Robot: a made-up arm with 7 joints. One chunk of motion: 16 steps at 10 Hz.
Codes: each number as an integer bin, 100 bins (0 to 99) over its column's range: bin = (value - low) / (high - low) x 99, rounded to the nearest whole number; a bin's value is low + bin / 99 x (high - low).
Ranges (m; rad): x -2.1..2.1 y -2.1..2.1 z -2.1..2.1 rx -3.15..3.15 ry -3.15..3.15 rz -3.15..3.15
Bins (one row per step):
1: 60 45 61 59 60 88
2: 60 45 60 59 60 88
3: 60 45 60 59 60 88
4: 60 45 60 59 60 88
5: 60 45 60 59 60 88
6: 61 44 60 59 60 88
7: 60 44 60 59 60 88
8: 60 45 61 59 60 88
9: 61 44 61 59 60 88
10: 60 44 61 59 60 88
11: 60 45 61 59 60 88
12: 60 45 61 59 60 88
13: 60 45 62 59 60 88
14: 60 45 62 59 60 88
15: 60 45 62 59 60 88
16: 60 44 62 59 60 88
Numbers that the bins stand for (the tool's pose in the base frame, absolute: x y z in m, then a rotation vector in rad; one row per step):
1: 0.4455 -0.1909 0.4879 0.6045 0.6682 2.4500
2: 0.4455 -0.1909 0.4455 0.6045 0.6682 2.4500
3: 0.4455 -0.1909 0.4455 0.6045 0.6682 2.4500
4: 0.4455 -0.1909 0.4455 0.6045 0.6682 2.4500
5: 0.4455 -0.1909 0.4455 0.6045 0.6682 2.4500
6: 0.4879 -0.2333 0.4455 0.6045 0.6682 2.4500
7: 0.4455 -0.2333 0.4455 0.6045 0.6682 2.4500
8: 0.4455 -0.1909 0.4879 0.6045 0.6682 2.4500
9: 0.4879 -0.2333 0.4879 0.6045 0.6682 2.4500
10: 0.4455 -0.2333 0.4879 0.6045 0.6682 2.4500
11: 0.4455 -0.1909 0.4879 0.6045 0.6682 2.4500
12: 0.4455 -0.1909 0.4879 0.6045 0.6682 2.4500
13: 0.4455 -0.1909 0.5303 0.6045 0.6682 2.4500
14: 0.4455 -0.1909 0.5303 0.6045 0.6682 2.4500
15: 0.4455 -0.1909 0.5303 0.6045 0.6682 2.4500
16: 0.4455 -0.2333 0.5303 0.6045 0.6682 2.4500

